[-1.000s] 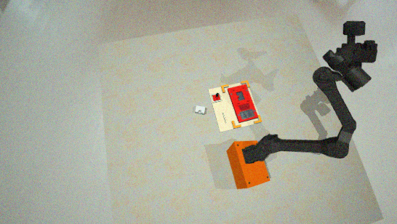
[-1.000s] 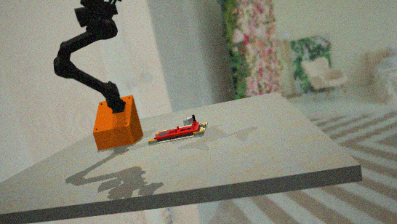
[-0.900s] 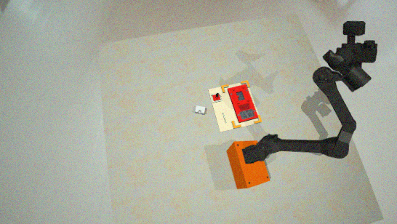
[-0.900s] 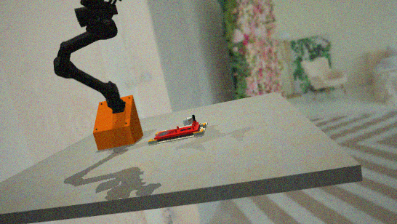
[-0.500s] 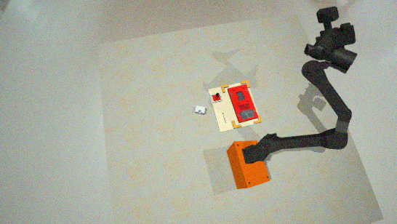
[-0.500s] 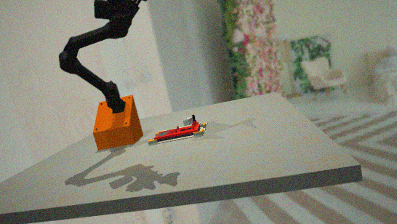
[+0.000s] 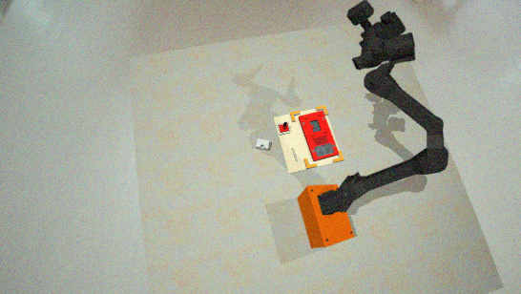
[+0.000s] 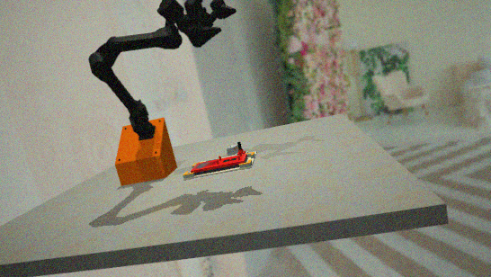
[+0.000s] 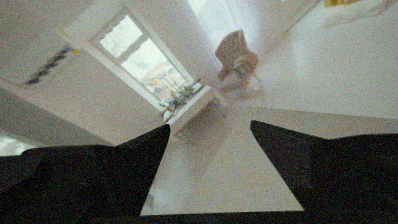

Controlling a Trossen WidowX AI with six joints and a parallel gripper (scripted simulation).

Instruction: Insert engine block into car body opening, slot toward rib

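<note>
My gripper tip is 17 cm past the engine block, 36 cm to the right of it and 46 cm above it. From my gripper tip the other things lie so: cream base plate 17 cm behind, 16 cm to the left, 47 cm below; then black peg 11 cm behind, 26 cm to the left, 45 cm below.
</note>
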